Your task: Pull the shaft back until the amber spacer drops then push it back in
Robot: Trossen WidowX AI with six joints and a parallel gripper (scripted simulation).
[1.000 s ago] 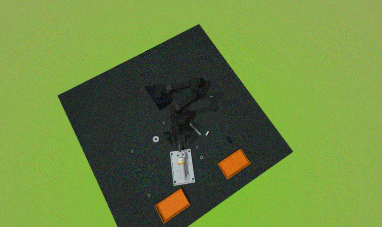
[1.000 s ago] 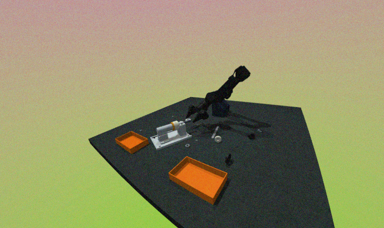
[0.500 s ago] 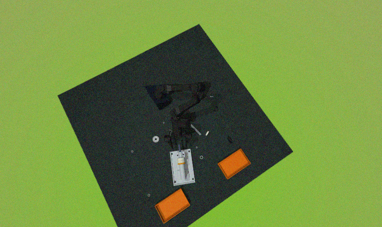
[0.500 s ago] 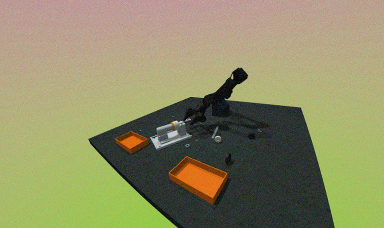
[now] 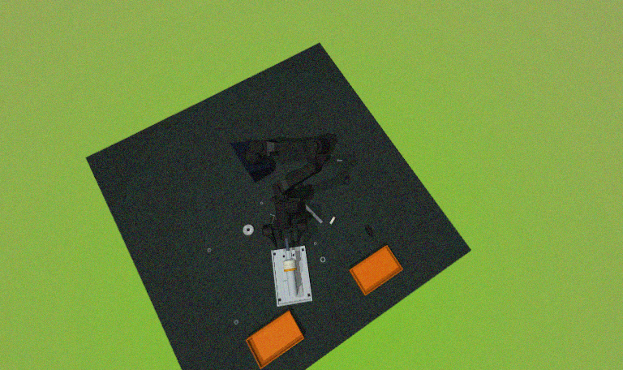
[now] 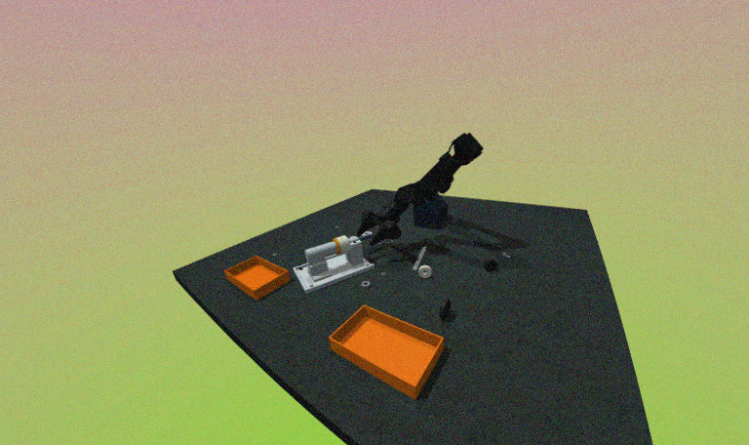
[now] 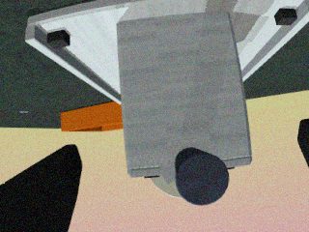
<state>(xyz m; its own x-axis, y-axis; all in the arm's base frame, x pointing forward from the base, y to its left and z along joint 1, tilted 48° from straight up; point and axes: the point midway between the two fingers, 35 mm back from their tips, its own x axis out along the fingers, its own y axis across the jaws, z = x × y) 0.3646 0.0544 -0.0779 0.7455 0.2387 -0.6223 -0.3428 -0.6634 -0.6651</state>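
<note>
My gripper tip is now 40 mm short of the dark shaft, 10 mm to the left of it and 10 mm below it. Round my gripper tip: amber spacer 90 mm ahead, 30 mm to the right, 10 mm above; then baseplate 120 mm ahead, 40 mm to the right, 20 mm below; then grey bar 100 mm behind, 160 mm to the left, 70 mm below.
</note>
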